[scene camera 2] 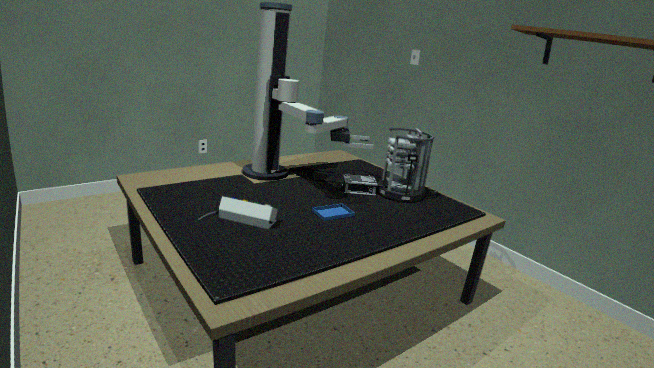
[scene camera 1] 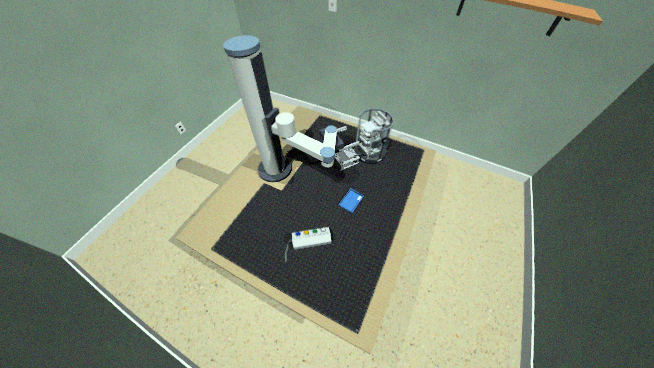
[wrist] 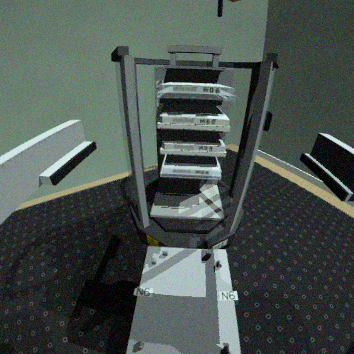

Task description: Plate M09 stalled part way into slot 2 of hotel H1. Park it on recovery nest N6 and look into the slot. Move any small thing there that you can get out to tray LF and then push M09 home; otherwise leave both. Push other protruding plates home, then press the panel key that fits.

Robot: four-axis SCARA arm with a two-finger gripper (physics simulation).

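Places are measured from the arm's base along level axes (x up, y right, z ahead), in metres.
Where they show: gripper, fingertip midpoint: [scene camera 2: 371, 142] [scene camera 1: 352, 135] [wrist: 200, 135]; arm's base, origin of the base link: [scene camera 2: 265, 172] [scene camera 1: 275, 168].
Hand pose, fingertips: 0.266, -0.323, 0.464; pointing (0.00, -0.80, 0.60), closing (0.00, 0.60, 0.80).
Observation:
Things, the pixels of their centre, and the offset from my fingertips, as dx, dy, dz. Level surfaces: height alone.
- Hotel H1, body centre: [wrist: 191, 145] [scene camera 2: 405, 162] [scene camera 1: 373, 135] -0.083, -0.149, +0.110
- plate M60, body centre: [wrist: 192, 112] [scene camera 2: 401, 149] -0.017, -0.127, +0.091
- plate M06, body centre: [wrist: 190, 154] -0.088, -0.129, +0.093
- plate W06, body centre: [wrist: 194, 88] [scene camera 2: 402, 142] [scene camera 1: 371, 126] +0.019, -0.125, +0.090
- Recovery nest N6, body centre: [wrist: 184, 307] [scene camera 2: 359, 183] [scene camera 1: 346, 158] -0.218, +0.027, -0.018
- Blue tray LF, body centre: [scene camera 2: 333, 211] [scene camera 1: 351, 200] -0.244, +0.334, +0.159
- black mat, its level: dx -0.253
- white key panel, body centre: [scene camera 2: 248, 209] [scene camera 1: 311, 237] -0.211, +0.691, +0.054
- hotel's right post, body centre: [wrist: 246, 166] [scene camera 2: 393, 164] -0.077, -0.040, +0.127
My gripper [scene camera 1: 351, 137] [scene camera 2: 371, 142] [wrist: 200, 135] is open and empty, above nest N6 and in front of hotel H1. Hotel H1 [scene camera 1: 358, 131] [scene camera 2: 425, 165] [wrist: 131, 140] holds a stack of plates. In the wrist view, plate M09 [wrist: 194, 146] is third from the top, its label blurred, below plate M60 [wrist: 194, 121] and above plate M06 [wrist: 190, 173]; plate W06 [wrist: 195, 90] is uppermost. How far each protrudes is unclear. The slot interior behind M09 is hidden. Recovery nest N6 [scene camera 1: 348, 159] [scene camera 2: 360, 178] [wrist: 228, 280] shows small pins and no plate.
Blue tray LF [scene camera 1: 351, 200] [scene camera 2: 333, 212] lies on the black mat [scene camera 1: 280, 220] [scene camera 2: 300, 250]. The white key panel [scene camera 1: 311, 240] [scene camera 2: 245, 213] has blue, yellow, green and white keys. The arm's column [scene camera 1: 255, 110] [scene camera 2: 265, 90] stands at the table's back. The hotel's right post [wrist: 248, 140] rises beside the plates.

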